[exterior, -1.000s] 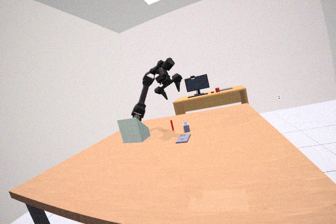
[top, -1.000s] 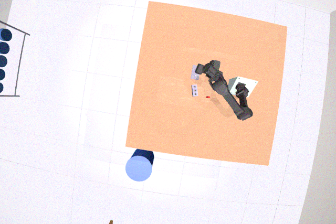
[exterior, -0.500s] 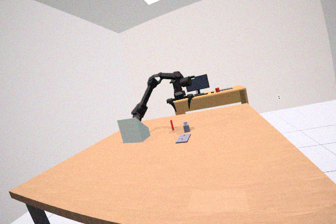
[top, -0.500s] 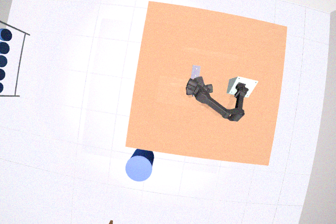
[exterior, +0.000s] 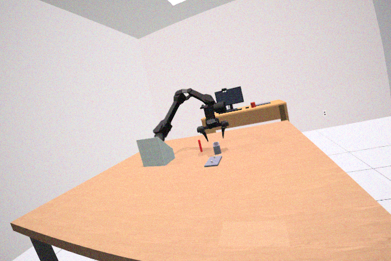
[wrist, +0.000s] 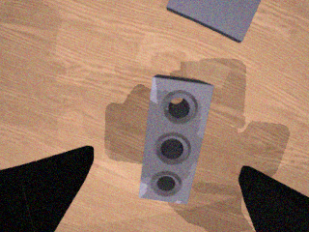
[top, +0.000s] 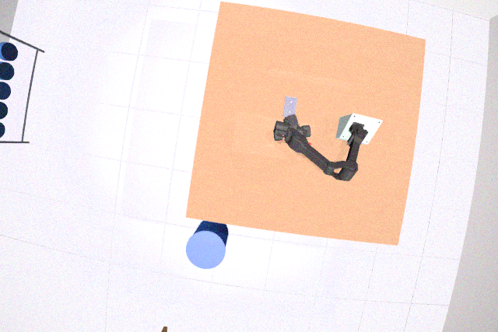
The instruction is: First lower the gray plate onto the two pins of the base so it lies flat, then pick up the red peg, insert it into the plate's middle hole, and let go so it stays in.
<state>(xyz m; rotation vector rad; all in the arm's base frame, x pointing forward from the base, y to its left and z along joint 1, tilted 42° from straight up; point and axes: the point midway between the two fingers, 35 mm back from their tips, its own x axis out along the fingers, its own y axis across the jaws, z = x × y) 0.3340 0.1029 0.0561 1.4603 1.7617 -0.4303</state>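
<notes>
The gray plate is 40 mm below my gripper tip. Round my gripper tip: red peg 120 mm behind, 30 mm to the left, 30 mm below.
</notes>
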